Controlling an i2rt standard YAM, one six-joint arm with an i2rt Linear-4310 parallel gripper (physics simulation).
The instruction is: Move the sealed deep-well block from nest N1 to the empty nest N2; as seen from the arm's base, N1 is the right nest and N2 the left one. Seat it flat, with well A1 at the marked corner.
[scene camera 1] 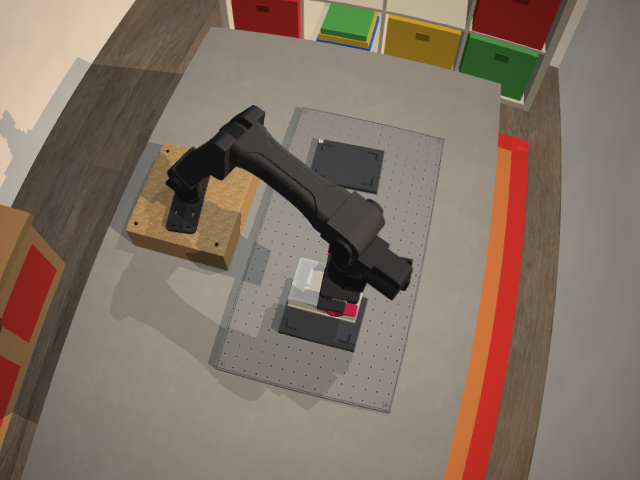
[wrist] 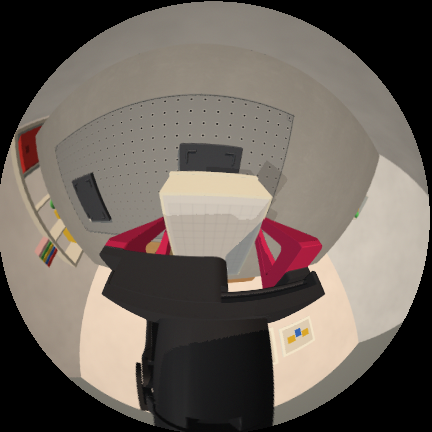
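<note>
The sealed deep-well block (scene camera 1: 306,290) (wrist: 216,186), cream with a pale clear top, is raised above nest N1 (scene camera 1: 316,327) (wrist: 211,151), a dark plate with raised corner brackets. My gripper (scene camera 1: 337,281) (wrist: 212,217) is shut on the block, with a red finger on each of two opposite sides. The block looks about level; its well A1 cannot be made out. Nest N2 (scene camera 1: 347,166) (wrist: 91,198) is empty, a dark plate at the upper part of the scene view, with a small white mark at its upper-left corner in that view. The arm hides part of the block.
Both nests lie on a perforated grey board (scene camera 1: 408,206) (wrist: 150,120). The arm's base stands on a wooden block (scene camera 1: 222,206) to the left in the scene view. A shelf with coloured bins (scene camera 1: 422,41) stands beyond the table's far edge.
</note>
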